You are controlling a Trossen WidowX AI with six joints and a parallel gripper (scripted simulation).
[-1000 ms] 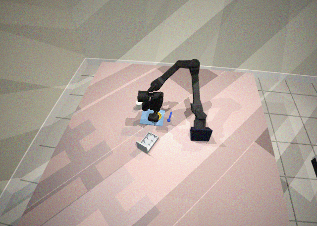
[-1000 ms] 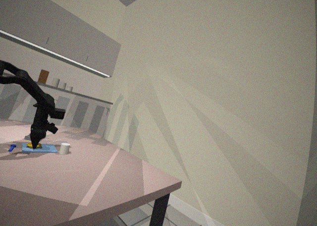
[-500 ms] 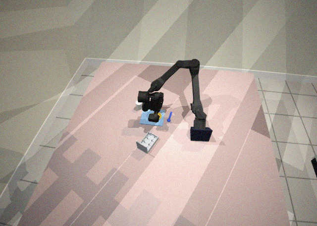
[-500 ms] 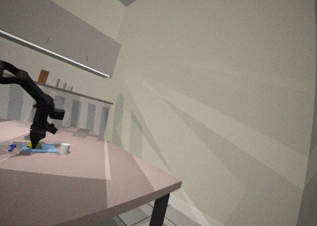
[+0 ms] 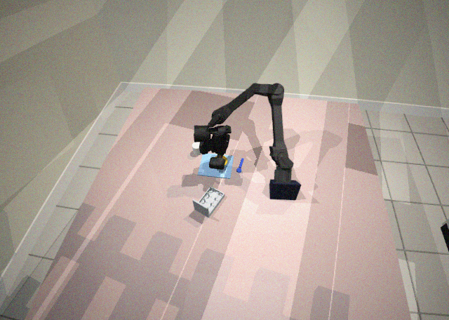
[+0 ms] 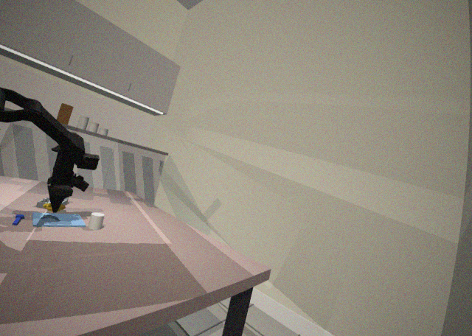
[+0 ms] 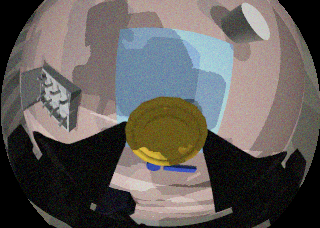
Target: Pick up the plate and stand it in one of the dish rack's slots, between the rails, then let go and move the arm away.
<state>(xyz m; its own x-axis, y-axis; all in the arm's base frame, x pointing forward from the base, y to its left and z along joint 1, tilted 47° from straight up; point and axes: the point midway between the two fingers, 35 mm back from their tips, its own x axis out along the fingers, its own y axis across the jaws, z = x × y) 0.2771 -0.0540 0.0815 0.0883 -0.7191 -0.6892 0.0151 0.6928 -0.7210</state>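
The mat is 2 cm ahead of my gripper tip, 1 cm to the right of it and 3 cm below it. Round my gripper tip: white cup 12 cm ahead, 8 cm to the right, 1 cm below; blue spoon 9 cm behind, 1 cm to the right, 3 cm below; yellow plate 1 cm above.
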